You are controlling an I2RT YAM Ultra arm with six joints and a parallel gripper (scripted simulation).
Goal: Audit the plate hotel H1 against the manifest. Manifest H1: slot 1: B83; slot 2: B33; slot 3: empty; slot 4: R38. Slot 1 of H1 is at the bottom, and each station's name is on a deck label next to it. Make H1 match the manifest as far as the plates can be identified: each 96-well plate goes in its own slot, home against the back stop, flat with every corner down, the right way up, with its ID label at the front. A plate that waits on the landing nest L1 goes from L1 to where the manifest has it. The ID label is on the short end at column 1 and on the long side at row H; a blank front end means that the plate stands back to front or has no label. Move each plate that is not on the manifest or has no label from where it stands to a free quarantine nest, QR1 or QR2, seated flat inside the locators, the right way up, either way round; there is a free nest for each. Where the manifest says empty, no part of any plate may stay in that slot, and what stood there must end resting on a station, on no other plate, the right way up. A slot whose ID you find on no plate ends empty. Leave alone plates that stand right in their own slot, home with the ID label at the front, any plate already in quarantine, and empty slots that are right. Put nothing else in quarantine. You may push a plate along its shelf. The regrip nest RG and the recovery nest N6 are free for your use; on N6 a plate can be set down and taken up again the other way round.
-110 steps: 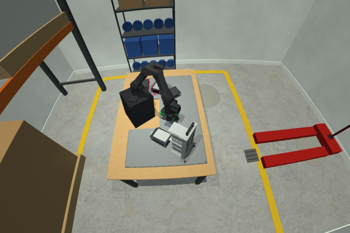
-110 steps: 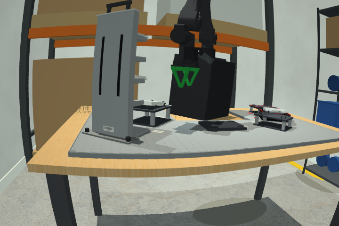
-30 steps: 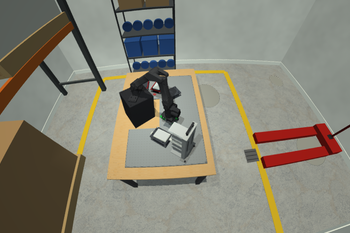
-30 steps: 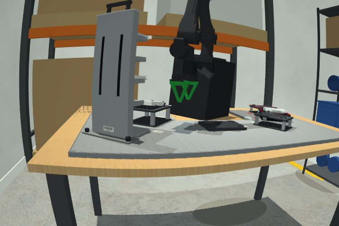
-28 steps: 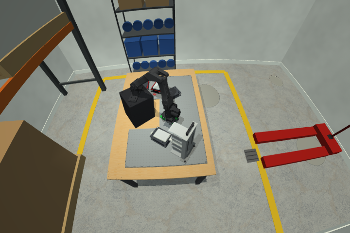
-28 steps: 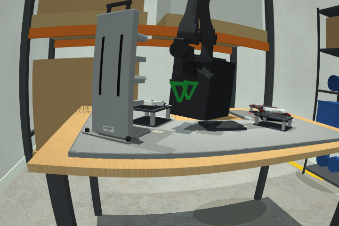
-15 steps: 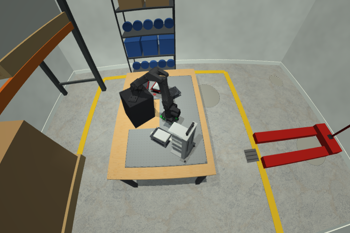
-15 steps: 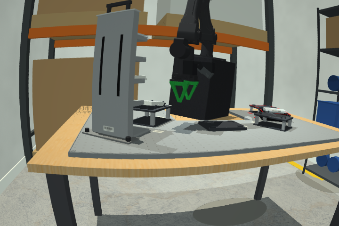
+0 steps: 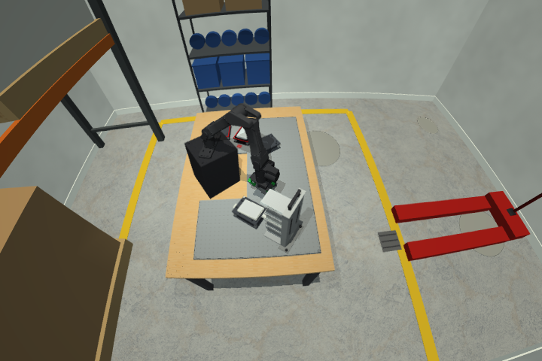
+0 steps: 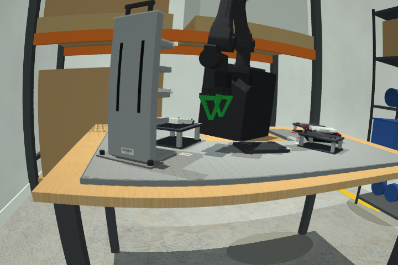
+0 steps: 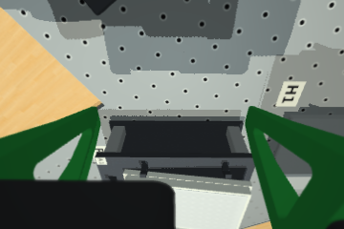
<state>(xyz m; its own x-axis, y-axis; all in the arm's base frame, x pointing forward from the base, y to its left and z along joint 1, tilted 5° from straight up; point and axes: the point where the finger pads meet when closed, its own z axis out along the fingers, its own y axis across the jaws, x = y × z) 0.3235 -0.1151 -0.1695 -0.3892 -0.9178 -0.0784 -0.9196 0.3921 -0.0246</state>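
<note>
My gripper is now 50 mm past the dark regrip nest, 130 mm to the left of it and 50 mm above it. Also, from my hand: RG label: 150 mm behind, 90 mm to the right, 100 mm below; then N6 deck label: 20 mm behind, 260 mm to the left, 100 mm below; then H1 deck label: 100 mm ahead, 90 mm to the right, 100 mm below.
</note>
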